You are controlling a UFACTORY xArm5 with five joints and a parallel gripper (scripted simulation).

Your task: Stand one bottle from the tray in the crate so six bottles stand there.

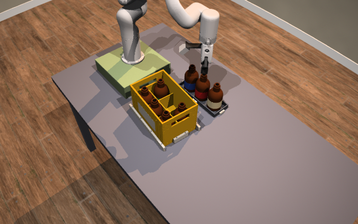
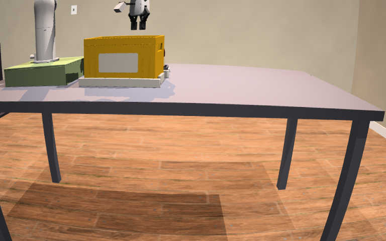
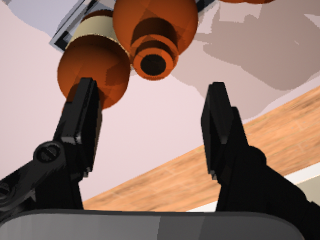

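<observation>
Right now my hand is 200 mm above the dark tray. From my hand the other things lie so: yellow crate: 240 mm to the right, 130 mm below.
</observation>
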